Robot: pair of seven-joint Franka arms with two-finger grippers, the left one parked.
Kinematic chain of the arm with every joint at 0, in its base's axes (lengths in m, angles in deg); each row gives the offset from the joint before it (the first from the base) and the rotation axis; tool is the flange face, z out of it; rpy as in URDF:
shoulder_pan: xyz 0 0 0.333 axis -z
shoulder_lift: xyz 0 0 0 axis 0.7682 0.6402 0
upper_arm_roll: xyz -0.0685 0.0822 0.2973 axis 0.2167 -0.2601 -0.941
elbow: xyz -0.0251 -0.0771 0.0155 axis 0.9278 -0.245 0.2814
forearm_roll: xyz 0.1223 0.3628 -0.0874 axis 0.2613 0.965 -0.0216
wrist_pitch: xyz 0 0 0 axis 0.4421 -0.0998 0.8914
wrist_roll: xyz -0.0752 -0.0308 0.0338 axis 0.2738 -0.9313 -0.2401
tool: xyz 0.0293 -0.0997 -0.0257 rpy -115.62 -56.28 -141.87
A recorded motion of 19 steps. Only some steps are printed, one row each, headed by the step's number.
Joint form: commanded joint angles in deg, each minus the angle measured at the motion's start. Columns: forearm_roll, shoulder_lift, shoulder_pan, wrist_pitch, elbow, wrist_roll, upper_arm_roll.
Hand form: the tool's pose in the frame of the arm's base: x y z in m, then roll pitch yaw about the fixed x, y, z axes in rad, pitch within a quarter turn. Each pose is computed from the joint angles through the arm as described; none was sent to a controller.
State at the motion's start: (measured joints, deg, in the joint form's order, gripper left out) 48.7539 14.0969 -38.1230 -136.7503 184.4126 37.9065 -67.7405
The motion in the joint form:
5: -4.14 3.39 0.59 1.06 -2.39 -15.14 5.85
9: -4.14 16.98 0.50 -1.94 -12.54 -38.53 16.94
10: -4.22 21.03 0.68 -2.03 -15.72 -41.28 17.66
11: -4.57 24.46 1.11 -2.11 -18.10 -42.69 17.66
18: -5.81 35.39 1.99 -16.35 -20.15 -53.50 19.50
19: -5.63 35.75 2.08 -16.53 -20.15 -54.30 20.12
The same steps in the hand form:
5: 0.5481 -0.0698 0.5631 3.0976 -0.0117 0.1093
9: 0.5946 -0.1918 0.5142 3.0892 0.0206 0.3287
10: 0.6100 -0.2048 0.4966 3.0899 0.0402 0.3630
11: 0.6225 -0.2131 0.4779 3.0927 0.0620 0.3831
18: 0.6613 -0.2537 0.3891 2.9996 0.0520 0.5556
19: 0.6593 -0.2606 0.3854 3.0004 0.0579 0.5576

